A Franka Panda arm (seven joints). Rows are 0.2 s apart.
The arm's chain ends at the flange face. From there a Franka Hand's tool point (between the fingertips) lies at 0.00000 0.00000 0.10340 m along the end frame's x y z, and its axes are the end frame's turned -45 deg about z.
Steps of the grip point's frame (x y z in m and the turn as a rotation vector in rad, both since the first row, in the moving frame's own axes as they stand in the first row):
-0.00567, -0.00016, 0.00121, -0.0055, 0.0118, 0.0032
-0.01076, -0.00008, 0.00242, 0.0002, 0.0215, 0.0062
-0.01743, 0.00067, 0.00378, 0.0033, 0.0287, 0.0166
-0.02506, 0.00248, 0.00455, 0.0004, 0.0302, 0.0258
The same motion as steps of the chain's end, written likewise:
-0.00539, 0.00435, 0.00122, 0.0045, 0.0122, 0.0032
-0.00923, 0.00913, 0.00244, 0.0153, 0.0151, 0.0062
-0.01373, 0.01512, 0.00382, 0.0226, 0.0180, 0.0166
-0.01817, 0.02168, 0.00460, 0.0216, 0.0211, 0.0258

